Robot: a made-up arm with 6 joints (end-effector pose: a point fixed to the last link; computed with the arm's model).
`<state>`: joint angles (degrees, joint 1 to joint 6).
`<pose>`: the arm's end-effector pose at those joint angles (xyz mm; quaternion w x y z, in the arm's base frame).
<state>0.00 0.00 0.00 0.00 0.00 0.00</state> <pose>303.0 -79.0 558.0 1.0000 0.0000 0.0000 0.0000</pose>
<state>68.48 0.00 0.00 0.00 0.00 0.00</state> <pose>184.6 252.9 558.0 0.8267 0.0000 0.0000 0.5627</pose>
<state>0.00 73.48 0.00 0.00 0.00 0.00</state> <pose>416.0 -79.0 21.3 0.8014 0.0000 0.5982 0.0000</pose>
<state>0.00 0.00 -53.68 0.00 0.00 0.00</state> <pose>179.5 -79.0 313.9 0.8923 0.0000 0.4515 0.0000</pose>
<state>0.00 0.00 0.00 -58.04 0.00 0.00</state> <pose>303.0 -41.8 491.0 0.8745 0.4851 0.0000 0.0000</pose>
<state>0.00 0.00 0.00 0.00 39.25 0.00</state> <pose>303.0 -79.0 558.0 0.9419 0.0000 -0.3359 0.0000</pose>
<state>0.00 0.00 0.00 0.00 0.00 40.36</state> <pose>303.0 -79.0 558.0 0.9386 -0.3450 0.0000 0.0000</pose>
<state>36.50 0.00 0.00 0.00 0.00 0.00</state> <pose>290.6 116.7 558.0 0.9497 0.0000 0.0000 0.3132</pose>
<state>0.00 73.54 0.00 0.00 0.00 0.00</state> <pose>415.8 -79.0 20.9 0.8010 0.0000 0.5986 0.0000</pose>
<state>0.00 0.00 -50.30 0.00 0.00 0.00</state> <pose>193.5 -79.0 324.9 0.9052 0.0000 0.4250 0.0000</pose>
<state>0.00 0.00 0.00 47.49 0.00 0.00</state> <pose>303.0 -53.4 616.2 0.9153 -0.4027 0.0000 0.0000</pose>
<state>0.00 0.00 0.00 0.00 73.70 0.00</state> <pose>303.0 -79.0 558.0 0.8002 0.0000 -0.5997 0.0000</pose>
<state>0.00 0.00 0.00 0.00 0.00 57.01</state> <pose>303.0 -79.0 558.0 0.8788 -0.4772 0.0000 0.0000</pose>
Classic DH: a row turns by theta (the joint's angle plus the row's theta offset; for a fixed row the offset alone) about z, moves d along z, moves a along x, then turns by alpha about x. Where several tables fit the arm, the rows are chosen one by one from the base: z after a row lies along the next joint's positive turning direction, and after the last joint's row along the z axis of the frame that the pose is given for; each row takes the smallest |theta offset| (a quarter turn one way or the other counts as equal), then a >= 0, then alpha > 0; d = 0 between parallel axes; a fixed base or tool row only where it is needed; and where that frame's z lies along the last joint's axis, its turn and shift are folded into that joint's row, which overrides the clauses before.
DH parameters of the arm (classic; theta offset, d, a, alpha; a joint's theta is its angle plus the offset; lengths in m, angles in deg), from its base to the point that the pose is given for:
joint 1: 0 0.214 0 -90
joint 2: -90 0 0.344 180
joint 3: 0 0 0 -90
joint 4: 0 -0.303 0 90
joint 5: 0 0.079 0 -90
joint 6: 90 0 0 90
tool (fixed): -90 0 0 0

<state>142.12 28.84 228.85 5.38 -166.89 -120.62</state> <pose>140.0 -9.3 404.7 0.0945 -0.4086 -0.7637 -0.4908</pose>
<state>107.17 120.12 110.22 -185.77 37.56 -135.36</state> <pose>-251.5 547.6 -2.9 0.3813 -0.4748 -0.0250 0.7928</pose>
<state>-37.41 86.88 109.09 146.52 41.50 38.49</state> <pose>522.6 -316.7 387.6 0.0435 0.9836 -0.1257 -0.1217</pose>
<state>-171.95 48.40 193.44 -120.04 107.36 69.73</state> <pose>-42.1 -45.9 672.1 0.0149 -0.4305 -0.8737 -0.2260</pose>
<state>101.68 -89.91 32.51 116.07 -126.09 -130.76</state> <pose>80.7 -561.6 432.3 0.1035 0.9182 0.1291 -0.3599</pose>
